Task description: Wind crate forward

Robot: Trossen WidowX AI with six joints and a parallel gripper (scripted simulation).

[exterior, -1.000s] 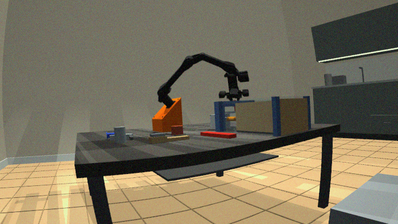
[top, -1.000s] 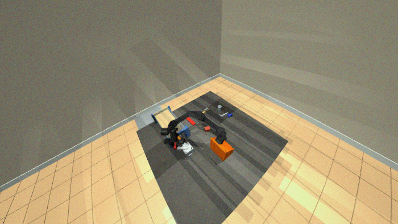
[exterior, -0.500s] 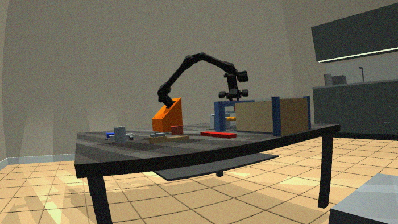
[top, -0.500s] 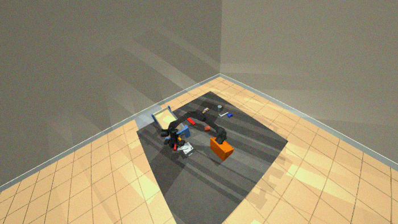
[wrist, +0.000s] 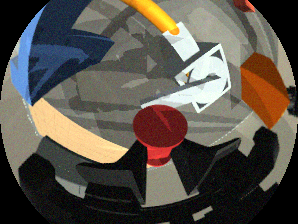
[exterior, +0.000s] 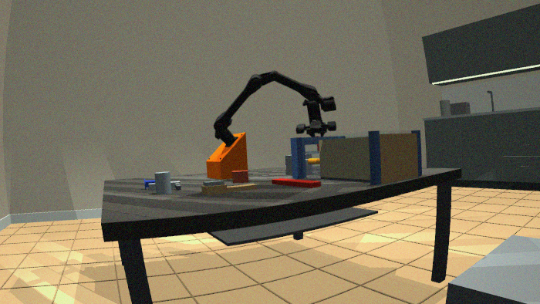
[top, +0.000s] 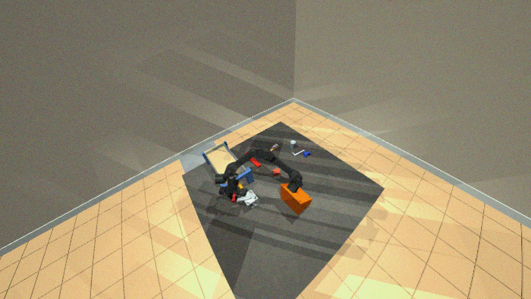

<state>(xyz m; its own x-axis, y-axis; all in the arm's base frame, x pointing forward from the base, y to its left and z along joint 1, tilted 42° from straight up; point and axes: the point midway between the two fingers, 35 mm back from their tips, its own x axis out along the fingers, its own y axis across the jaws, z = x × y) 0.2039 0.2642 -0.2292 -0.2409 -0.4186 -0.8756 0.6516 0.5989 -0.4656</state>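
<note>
Now: the grey winch 4 cm behind my gripper tip, 11 cm to the right of it and 10 cm below it. Round my gripper tip: wooden-handled tool 33 cm ahead, 58 cm to the right, 11 cm below; clear-panelled cubby 38 cm ahead, 9 cm to the right, 2 cm below; flat red bar 35 cm ahead, 35 cm to the right, 12 cm below.
</note>
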